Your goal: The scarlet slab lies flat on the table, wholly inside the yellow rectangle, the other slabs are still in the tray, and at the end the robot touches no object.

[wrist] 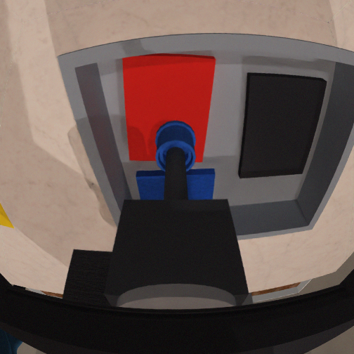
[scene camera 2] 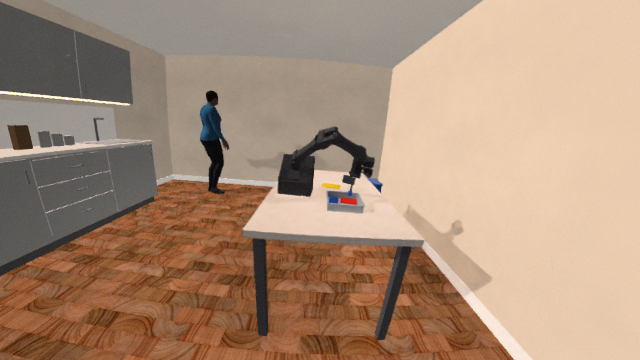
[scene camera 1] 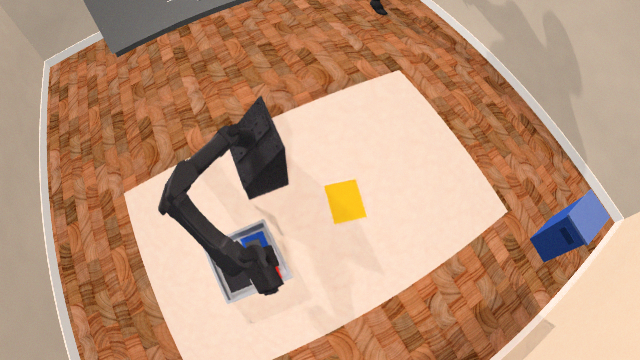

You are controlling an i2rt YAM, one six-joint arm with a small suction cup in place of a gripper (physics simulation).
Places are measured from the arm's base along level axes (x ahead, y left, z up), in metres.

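Where they show: end effector, tool point: (scene camera 2: 349, 195); arm's base, origin of the base link: (scene camera 2: 295, 167) (scene camera 1: 251, 138).
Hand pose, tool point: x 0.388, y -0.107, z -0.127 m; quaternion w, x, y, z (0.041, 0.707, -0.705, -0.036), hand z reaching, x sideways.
Each offset is from my tool point to the top centre of the thing. "pt": to the spot under its first point. Level surfaces: height alone.
The scarlet slab @[dx +0.000, dy +0.007, dz -0.040 m] (scene camera 1: 278, 272) (scene camera 2: 349, 201) (wrist: 167, 95) lies flat in the grey tray @[dx -0.035, dy -0.052, dz -0.004 m] (scene camera 2: 345, 208) (wrist: 225, 42). The blue slab @[dx -0.101, dy -0.001, dz -0.041 m] (scene camera 1: 253, 236) (scene camera 2: 333, 200) (wrist: 150, 186) lies beside it, partly hidden by the arm in the wrist view. The black slab @[dx -0.017, dy -0.108, dz -0.042 m] (scene camera 1: 241, 284) (wrist: 282, 125) lies on the tray's other side. My gripper (scene camera 2: 350, 193) (wrist: 175, 137), a blue suction cup, is open and holds nothing. It hangs a little above the scarlet slab, over its end near the blue slab. The yellow rectangle @[pt dx -0.131, dy +0.352, dz -0.053 m] (scene camera 1: 345, 201) (scene camera 2: 330, 186) (wrist: 4, 218) has no slab on it.
The black arm base (scene camera 1: 262, 155) (scene camera 2: 296, 175) stands on the pale table @[dz -0.054 m] (scene camera 1: 425, 150) (scene camera 2: 300, 222). A blue box (scene camera 1: 570, 230) stands on the floor by the wall. A person (scene camera 2: 212, 130) stands beyond the table, near the back wall.
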